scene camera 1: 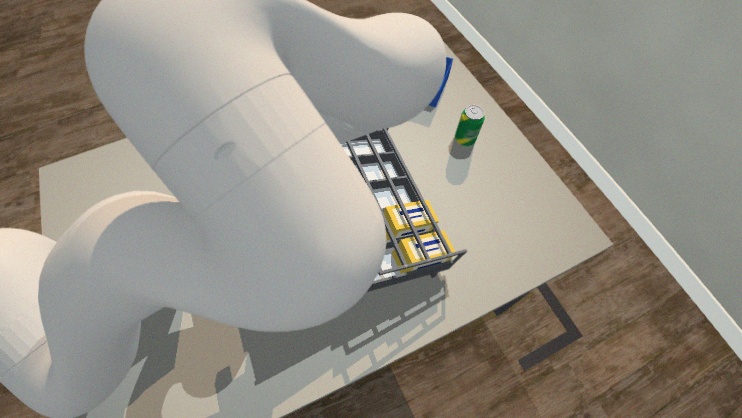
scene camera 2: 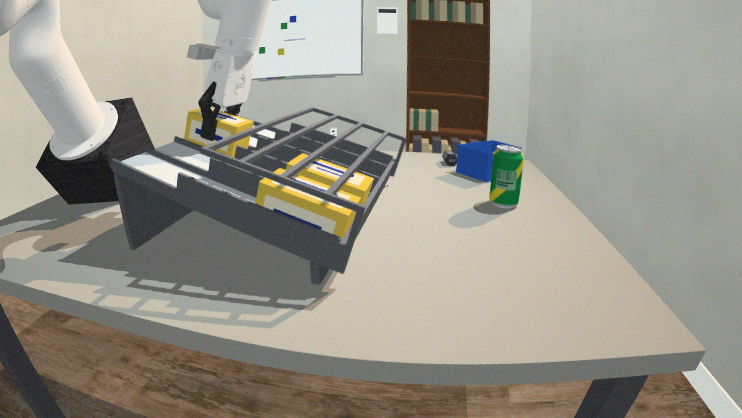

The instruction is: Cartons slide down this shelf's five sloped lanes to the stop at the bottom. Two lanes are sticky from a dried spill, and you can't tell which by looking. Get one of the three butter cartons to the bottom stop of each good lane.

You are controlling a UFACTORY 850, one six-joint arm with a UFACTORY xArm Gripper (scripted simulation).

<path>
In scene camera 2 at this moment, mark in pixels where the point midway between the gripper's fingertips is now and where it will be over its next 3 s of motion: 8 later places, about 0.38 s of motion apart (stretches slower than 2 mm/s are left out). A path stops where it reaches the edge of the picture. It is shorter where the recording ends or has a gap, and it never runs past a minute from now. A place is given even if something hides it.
My gripper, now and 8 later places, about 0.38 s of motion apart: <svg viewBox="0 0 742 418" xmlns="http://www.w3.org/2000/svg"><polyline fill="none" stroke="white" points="217,135 218,129 220,120 218,126 217,132 217,134 219,122 220,100 221,73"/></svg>
</path>
